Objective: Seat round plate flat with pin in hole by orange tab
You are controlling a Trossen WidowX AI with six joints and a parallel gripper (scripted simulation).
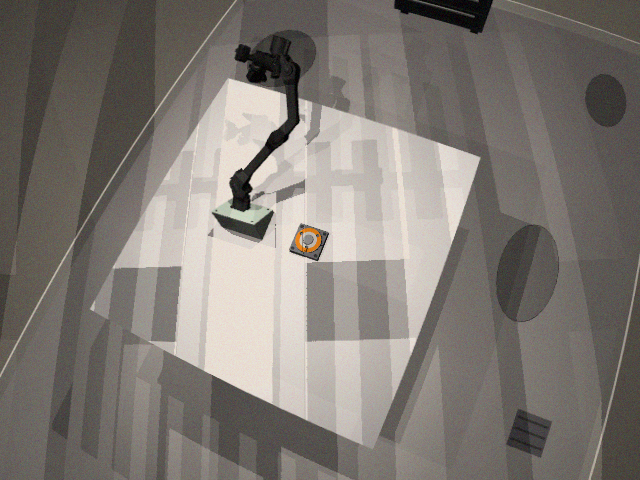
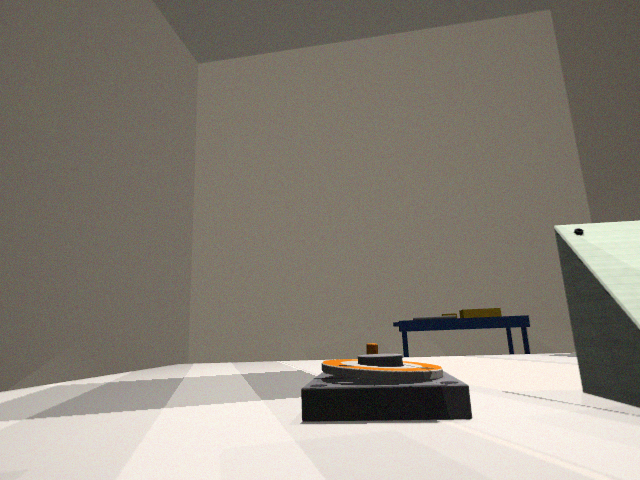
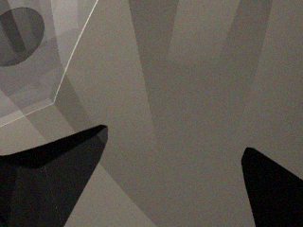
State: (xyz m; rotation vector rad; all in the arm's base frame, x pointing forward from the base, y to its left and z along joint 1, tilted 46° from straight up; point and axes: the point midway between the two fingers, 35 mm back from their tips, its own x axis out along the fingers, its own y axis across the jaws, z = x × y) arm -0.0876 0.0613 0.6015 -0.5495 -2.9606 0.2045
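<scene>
Now: the round plate 450 mm ahead of my gripper tip, 530 mm to the right of it and 400 mm below it. Round my gripper tip: dark square base 450 mm ahead, 500 mm to the right, 420 mm below.
</scene>
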